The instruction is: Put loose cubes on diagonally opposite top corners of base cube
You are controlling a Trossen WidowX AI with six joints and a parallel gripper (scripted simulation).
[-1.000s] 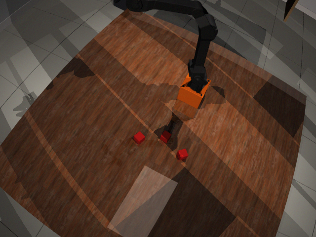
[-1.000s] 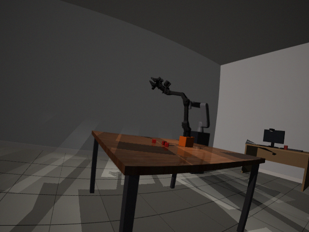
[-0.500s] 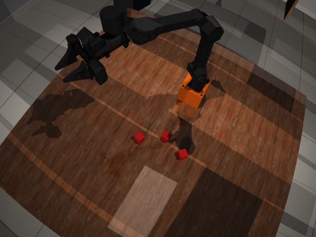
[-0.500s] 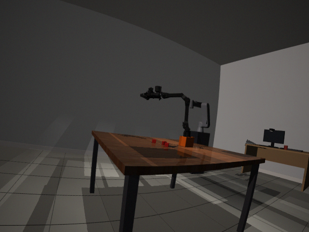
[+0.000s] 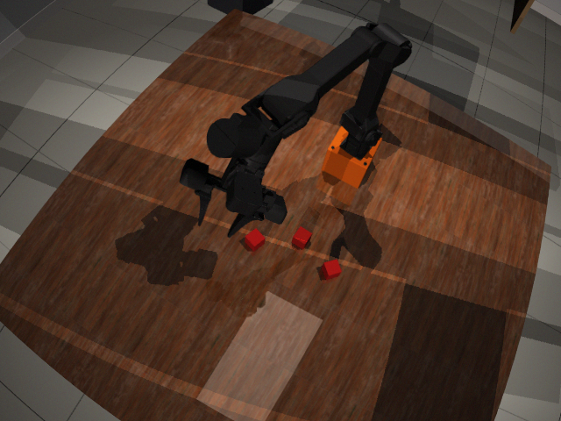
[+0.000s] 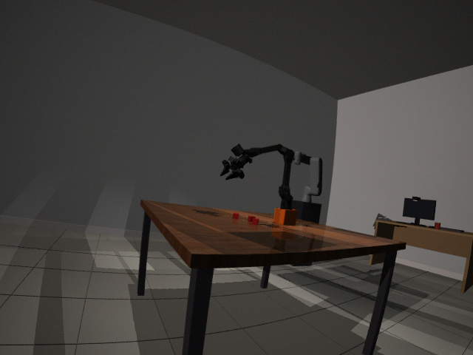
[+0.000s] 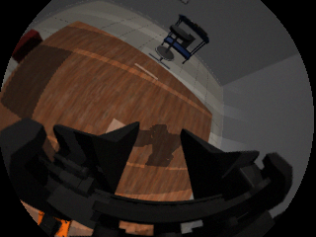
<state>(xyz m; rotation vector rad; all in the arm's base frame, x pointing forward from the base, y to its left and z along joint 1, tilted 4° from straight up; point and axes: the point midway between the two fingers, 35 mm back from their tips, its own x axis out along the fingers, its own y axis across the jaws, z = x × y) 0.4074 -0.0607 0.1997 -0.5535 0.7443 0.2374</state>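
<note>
My gripper tip is now 190 mm past the red cube, 90 mm to the right of it and 230 mm above it.
</note>
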